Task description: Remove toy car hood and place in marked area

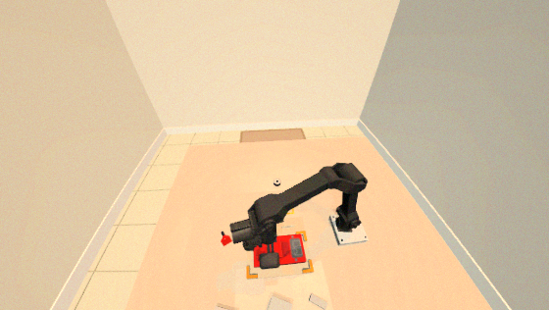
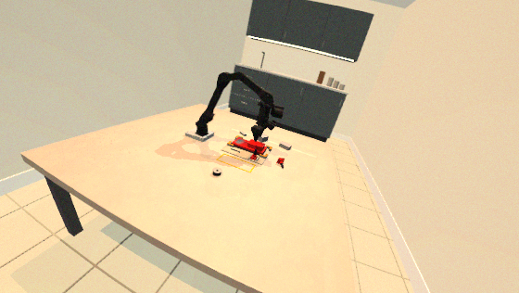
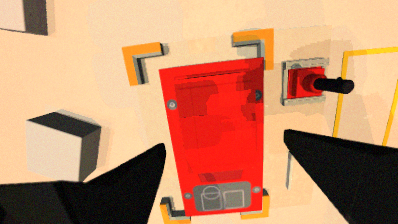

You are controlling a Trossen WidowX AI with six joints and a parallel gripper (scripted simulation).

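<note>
Right now my gripper tip is 40 mm above the hood. Also, from my gripper tip: wheel: 350 mm to the right, 70 mm below.
</note>
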